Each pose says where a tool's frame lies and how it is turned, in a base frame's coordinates. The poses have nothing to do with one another.
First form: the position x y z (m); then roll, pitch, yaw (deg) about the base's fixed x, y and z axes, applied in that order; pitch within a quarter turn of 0, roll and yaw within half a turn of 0.
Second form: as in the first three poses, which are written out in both.
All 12 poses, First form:
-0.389, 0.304, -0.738, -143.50, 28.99, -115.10
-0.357, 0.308, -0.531, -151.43, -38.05, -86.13
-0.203, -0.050, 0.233, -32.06, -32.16, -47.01
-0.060, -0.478, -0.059, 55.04, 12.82, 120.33
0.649, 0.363, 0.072, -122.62, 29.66, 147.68
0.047, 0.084, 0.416, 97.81, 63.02, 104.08
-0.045, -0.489, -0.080, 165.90, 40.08, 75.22
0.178, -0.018, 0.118, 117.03, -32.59, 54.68
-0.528, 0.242, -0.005, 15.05, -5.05, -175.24
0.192, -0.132, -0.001, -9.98, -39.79, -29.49
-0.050, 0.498, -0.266, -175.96, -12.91, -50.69
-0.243, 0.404, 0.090, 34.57, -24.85, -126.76
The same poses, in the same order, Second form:
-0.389, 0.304, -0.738, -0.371, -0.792, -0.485, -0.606, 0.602, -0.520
-0.357, 0.308, -0.531, 0.053, -0.786, 0.616, -0.856, -0.353, -0.377
-0.203, -0.050, 0.233, 0.577, -0.619, 0.532, 0.813, 0.371, -0.449
-0.060, -0.478, -0.059, -0.492, 0.842, -0.222, -0.586, -0.132, 0.799
0.649, 0.363, 0.072, -0.734, 0.465, -0.495, 0.640, 0.233, -0.732
0.047, 0.084, 0.416, -0.110, 0.440, -0.891, -0.083, 0.889, 0.449
-0.045, -0.489, -0.080, 0.195, 0.740, -0.644, 0.978, -0.096, 0.186
0.178, -0.018, 0.118, 0.487, 0.687, 0.539, 0.093, -0.654, 0.751
-0.528, 0.242, -0.005, -0.993, -0.083, 0.088, 0.103, -0.960, 0.259
0.192, -0.132, -0.001, 0.669, -0.378, 0.640, 0.581, 0.803, -0.133
-0.050, 0.498, -0.266, 0.618, -0.754, 0.223, -0.762, -0.644, -0.069
-0.243, 0.404, 0.090, -0.543, -0.727, 0.420, 0.802, -0.302, 0.515

